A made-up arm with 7 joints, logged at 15 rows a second.
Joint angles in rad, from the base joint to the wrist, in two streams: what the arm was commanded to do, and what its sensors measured. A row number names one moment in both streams.
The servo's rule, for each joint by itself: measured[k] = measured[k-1] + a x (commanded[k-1-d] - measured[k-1]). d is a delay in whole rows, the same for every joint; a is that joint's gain. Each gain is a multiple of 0.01, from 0.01 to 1. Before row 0 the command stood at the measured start. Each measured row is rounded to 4 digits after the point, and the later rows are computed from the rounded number. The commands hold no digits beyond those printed.
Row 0, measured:
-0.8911, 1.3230, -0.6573, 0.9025, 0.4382, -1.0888, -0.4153
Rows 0 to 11, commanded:
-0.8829, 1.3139, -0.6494, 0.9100, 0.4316, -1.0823, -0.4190
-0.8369, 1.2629, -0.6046, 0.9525, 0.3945, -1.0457, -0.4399
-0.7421, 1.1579, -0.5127, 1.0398, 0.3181, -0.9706, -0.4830
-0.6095, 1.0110, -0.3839, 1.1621, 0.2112, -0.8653, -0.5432
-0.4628, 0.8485, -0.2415, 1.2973, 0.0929, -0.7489, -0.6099
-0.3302, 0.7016, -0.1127, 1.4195, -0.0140, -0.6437, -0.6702
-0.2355, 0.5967, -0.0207, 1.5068, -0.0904, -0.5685, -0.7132
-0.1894, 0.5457, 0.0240, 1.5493, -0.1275, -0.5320, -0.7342
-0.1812, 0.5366, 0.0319, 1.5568, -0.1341, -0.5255, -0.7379
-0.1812, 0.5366, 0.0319, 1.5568, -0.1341, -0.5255, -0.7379
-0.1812, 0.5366, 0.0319, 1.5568, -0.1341, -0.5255, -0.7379
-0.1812, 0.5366, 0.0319, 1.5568, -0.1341, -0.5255, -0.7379
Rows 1 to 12, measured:
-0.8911, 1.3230, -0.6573, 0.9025, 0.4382, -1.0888, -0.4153
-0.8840, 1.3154, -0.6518, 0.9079, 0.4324, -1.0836, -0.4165
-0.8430, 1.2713, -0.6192, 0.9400, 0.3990, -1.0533, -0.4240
-0.7552, 1.1760, -0.5457, 1.0119, 0.3278, -0.9871, -0.4429
-0.6284, 1.0374, -0.4341, 1.1200, 0.2252, -0.8897, -0.4750
-0.4843, 0.8787, -0.3012, 1.2477, 0.1088, -0.7771, -0.5182
-0.3502, 0.7299, -0.1711, 1.3714, 0.0007, -0.6704, -0.5668
-0.2504, 0.6180, -0.0673, 1.4689, -0.0795, -0.5889, -0.6136
-0.1973, 0.5573, -0.0043, 1.5268, -0.1217, -0.5434, -0.6522
-0.1833, 0.5399, 0.0207, 1.5484, -0.1326, -0.5291, -0.6796
-0.1815, 0.5371, 0.0284, 1.5544, -0.1339, -0.5262, -0.6983
-0.1812, 0.5367, 0.0308, 1.5561, -0.1341, -0.5256, -0.7110
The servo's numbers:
d 1
a 0.87 0.84 0.69 0.72 0.88 0.80 0.32

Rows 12 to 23, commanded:
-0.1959, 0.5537, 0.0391, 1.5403, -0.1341, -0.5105, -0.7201
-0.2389, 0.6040, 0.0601, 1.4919, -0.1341, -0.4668, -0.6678
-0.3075, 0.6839, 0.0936, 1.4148, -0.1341, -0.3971, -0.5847
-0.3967, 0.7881, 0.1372, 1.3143, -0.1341, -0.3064, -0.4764
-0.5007, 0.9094, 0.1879, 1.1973, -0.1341, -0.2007, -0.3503
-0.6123, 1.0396, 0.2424, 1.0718, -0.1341, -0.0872, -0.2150
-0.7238, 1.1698, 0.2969, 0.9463, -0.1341, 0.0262, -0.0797
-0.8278, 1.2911, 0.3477, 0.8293, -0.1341, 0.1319, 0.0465
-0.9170, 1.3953, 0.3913, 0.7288, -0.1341, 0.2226, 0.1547
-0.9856, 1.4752, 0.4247, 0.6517, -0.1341, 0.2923, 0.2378
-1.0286, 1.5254, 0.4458, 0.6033, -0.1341, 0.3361, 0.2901
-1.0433, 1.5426, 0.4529, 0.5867, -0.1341, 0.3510, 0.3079
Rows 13 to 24, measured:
-0.1812, 0.5366, 0.0316, 1.5566, -0.1341, -0.5255, -0.7196
-0.1940, 0.5510, 0.0368, 1.5449, -0.1341, -0.5135, -0.7198
-0.2331, 0.5955, 0.0529, 1.5067, -0.1341, -0.4761, -0.7032
-0.2978, 0.6698, 0.0810, 1.4405, -0.1341, -0.4129, -0.6653
-0.3838, 0.7692, 0.1198, 1.3496, -0.1341, -0.3277, -0.6049
-0.4855, 0.8870, 0.1668, 1.2399, -0.1341, -0.2261, -0.5234
-0.5958, 1.0152, 0.2190, 1.1189, -0.1341, -0.1150, -0.4247
-0.7072, 1.1451, 0.2728, 0.9946, -0.1341, -0.0020, -0.3143
-0.8121, 1.2677, 0.3245, 0.8756, -0.1341, 0.1051, -0.1988
-0.9034, 1.3749, 0.3706, 0.7699, -0.1341, 0.1991, -0.0857
-0.9749, 1.4592, 0.4079, 0.6848, -0.1341, 0.2737, 0.0178
-1.0216, 1.5148, 0.4341, 0.6261, -0.1341, 0.3236, 0.1049

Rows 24 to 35, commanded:
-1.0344, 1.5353, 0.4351, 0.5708, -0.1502, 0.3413, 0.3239
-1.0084, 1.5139, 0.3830, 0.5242, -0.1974, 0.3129, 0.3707
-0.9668, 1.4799, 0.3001, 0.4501, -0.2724, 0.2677, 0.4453
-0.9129, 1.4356, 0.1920, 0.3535, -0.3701, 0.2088, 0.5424
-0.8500, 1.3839, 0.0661, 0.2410, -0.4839, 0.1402, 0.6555
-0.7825, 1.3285, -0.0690, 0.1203, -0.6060, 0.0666, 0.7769
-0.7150, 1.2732, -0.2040, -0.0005, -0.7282, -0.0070, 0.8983
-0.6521, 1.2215, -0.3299, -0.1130, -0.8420, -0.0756, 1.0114
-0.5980, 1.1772, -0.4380, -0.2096, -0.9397, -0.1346, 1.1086
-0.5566, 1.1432, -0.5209, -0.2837, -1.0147, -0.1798, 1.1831
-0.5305, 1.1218, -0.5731, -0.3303, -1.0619, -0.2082, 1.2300
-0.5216, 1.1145, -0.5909, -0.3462, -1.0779, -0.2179, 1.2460
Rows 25 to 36, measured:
-1.0405, 1.5382, 0.4471, 0.5977, -0.1341, 0.3455, 0.1699
-1.0352, 1.5358, 0.4388, 0.5783, -0.1483, 0.3421, 0.2192
-1.0119, 1.5174, 0.4003, 0.5393, -0.1915, 0.3187, 0.2677
-0.9727, 1.4859, 0.3312, 0.4751, -0.2627, 0.2779, 0.3245
-0.9207, 1.4436, 0.2352, 0.3875, -0.3572, 0.2226, 0.3942
-0.8592, 1.3935, 0.1185, 0.2820, -0.4687, 0.1567, 0.4778
-0.7925, 1.3389, -0.0109, 0.1656, -0.5895, 0.0846, 0.5735
-0.7251, 1.2837, -0.1441, 0.0460, -0.7116, 0.0113, 0.6774
-0.6616, 1.2315, -0.2723, -0.0685, -0.8264, -0.0582, 0.7843
-0.6063, 1.1859, -0.3866, -0.1701, -0.9261, -0.1193, 0.8881
-0.5631, 1.1500, -0.4793, -0.2519, -1.0041, -0.1677, 0.9825
-0.5347, 1.1263, -0.5440, -0.3083, -1.0550, -0.2001, 1.0617

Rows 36 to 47, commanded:
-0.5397, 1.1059, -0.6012, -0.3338, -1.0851, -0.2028, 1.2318
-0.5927, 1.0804, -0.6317, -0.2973, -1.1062, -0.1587, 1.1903
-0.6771, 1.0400, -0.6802, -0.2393, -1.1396, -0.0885, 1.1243
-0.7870, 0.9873, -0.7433, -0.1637, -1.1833, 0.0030, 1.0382
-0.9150, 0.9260, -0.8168, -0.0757, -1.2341, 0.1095, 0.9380
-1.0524, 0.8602, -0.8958, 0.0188, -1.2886, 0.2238, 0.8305
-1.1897, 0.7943, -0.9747, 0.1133, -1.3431, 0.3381, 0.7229
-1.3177, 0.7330, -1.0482, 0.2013, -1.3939, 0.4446, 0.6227
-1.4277, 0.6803, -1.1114, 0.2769, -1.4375, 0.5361, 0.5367
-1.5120, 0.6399, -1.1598, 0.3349, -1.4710, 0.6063, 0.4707
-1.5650, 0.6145, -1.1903, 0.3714, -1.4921, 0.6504, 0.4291
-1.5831, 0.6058, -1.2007, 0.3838, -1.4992, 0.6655, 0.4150
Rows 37 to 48, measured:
-0.5233, 1.1164, -0.5764, -0.3356, -1.0752, -0.2143, 1.1207
-0.5376, 1.1076, -0.5935, -0.3343, -1.0839, -0.2051, 1.1563
-0.5855, 1.0848, -0.6199, -0.3077, -1.1035, -0.1680, 1.1672
-0.6652, 1.0472, -0.6615, -0.2585, -1.1353, -0.1044, 1.1535
-0.7712, 0.9969, -0.7179, -0.1902, -1.1775, -0.0185, 1.1166
-0.8963, 0.9373, -0.7861, -0.1078, -1.2273, 0.0839, 1.0594
-1.0321, 0.8725, -0.8618, -0.0166, -1.2812, 0.1958, 0.9862
-1.1692, 0.8068, -0.9397, 0.0769, -1.3357, 0.3096, 0.9019
-1.2984, 0.7448, -1.0146, 0.1665, -1.3869, 0.4176, 0.8126
-1.4109, 0.6906, -1.0814, 0.2460, -1.4314, 0.5124, 0.7243
-1.4989, 0.6480, -1.1355, 0.3100, -1.4662, 0.5875, 0.6431
-1.5564, 0.6199, -1.1733, 0.3542, -1.4890, 0.6378, 0.5746

